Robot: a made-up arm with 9 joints.
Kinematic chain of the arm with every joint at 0, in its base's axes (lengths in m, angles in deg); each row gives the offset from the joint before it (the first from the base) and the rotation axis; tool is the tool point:
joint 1: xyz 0 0 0.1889 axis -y
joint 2: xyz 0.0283 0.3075 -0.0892 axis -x
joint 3: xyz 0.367 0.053 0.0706 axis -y
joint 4: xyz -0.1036 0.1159 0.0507 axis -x
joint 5: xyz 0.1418 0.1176 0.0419 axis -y
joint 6: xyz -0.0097 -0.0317 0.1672 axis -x
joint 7: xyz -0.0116 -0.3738 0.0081 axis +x
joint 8: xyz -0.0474 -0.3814 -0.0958 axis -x
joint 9: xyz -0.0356 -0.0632 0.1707 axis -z
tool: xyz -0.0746 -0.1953 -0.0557
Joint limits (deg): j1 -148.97..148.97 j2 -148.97..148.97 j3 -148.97..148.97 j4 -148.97..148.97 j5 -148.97..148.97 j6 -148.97..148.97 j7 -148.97..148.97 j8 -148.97..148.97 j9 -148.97..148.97
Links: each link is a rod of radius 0.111 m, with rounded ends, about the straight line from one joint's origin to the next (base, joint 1, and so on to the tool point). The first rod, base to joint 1, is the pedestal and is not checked.
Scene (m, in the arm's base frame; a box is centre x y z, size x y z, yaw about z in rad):
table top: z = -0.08
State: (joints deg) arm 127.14 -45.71 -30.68 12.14 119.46 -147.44 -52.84 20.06 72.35
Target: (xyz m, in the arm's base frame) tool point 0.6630 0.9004 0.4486
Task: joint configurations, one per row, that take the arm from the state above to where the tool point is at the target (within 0.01 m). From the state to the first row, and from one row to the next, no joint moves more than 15 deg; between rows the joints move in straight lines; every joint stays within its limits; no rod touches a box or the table.
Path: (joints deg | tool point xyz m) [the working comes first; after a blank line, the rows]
Joints at the target: 77.41 -9.82 -53.03 34.19 100.33 -148.97 -38.01 12.74 65.48
Straight joint move there: clear.

1: 114.71 -36.74 -36.27 17.65 114.68 -147.82 -49.13 18.23 70.63 | -0.2726 0.9788 0.9144
2: 102.27 -27.77 -41.86 23.16 109.89 -148.20 -45.43 16.40 68.92 | 0.1023 1.0136 0.8919
3: 89.84 -18.79 -47.44 28.68 105.11 -148.59 -41.72 14.57 67.20 | 0.4365 0.9855 0.7262
4: 77.41 -9.82 -53.03 34.19 100.33 -148.97 -38.01 12.74 65.48 | 0.6630 0.9004 0.4486

